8 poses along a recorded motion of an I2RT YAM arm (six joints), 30 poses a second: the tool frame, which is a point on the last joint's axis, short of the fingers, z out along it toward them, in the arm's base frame.
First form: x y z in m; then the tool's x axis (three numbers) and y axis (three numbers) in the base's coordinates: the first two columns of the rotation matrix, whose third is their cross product.
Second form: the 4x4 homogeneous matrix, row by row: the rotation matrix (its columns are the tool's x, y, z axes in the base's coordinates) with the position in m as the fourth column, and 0 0 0 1 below. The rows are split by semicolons. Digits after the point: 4 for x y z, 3 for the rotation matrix.
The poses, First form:
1: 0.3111 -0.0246 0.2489 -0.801 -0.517 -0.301 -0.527 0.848 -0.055
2: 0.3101 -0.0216 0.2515 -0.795 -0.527 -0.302 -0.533 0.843 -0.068
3: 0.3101 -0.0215 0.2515 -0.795 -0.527 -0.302 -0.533 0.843 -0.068
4: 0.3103 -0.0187 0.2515 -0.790 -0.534 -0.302 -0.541 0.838 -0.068
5: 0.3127 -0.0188 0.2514 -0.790 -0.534 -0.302 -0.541 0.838 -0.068
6: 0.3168 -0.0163 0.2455 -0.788 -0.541 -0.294 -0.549 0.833 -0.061
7: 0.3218 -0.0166 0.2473 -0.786 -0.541 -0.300 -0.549 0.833 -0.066
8: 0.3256 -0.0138 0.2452 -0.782 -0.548 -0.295 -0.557 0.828 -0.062
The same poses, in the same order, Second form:
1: -0.801 -0.527 0.284 0.3111; -0.517 0.848 0.115 -0.0246; -0.301 -0.055 -0.952 0.2489; 0 0 0 1
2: -0.795 -0.533 0.290 0.3101; -0.527 0.843 0.107 -0.0216; -0.302 -0.068 -0.951 0.2515; 0 0 0 1
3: -0.795 -0.533 0.290 0.3101; -0.527 0.843 0.107 -0.0215; -0.302 -0.068 -0.951 0.2515; 0 0 0 1
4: -0.790 -0.541 0.289 0.3103; -0.534 0.838 0.110 -0.0187; -0.302 -0.068 -0.951 0.2515; 0 0 0 1
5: -0.790 -0.541 0.289 0.3127; -0.534 0.838 0.110 -0.0188; -0.302 -0.068 -0.951 0.2514; 0 0 0 1
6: -0.788 -0.549 0.278 0.3168; -0.541 0.833 0.113 -0.0163; -0.294 -0.061 -0.953 0.2455; 0 0 0 1
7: -0.786 -0.549 0.286 0.3218; -0.541 0.833 0.113 -0.0166; -0.300 -0.066 -0.952 0.2473; 0 0 0 1
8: -0.782 -0.557 0.278 0.3256; -0.548 0.828 0.116 -0.0138; -0.295 -0.062 -0.953 0.2452; 0 0 0 1
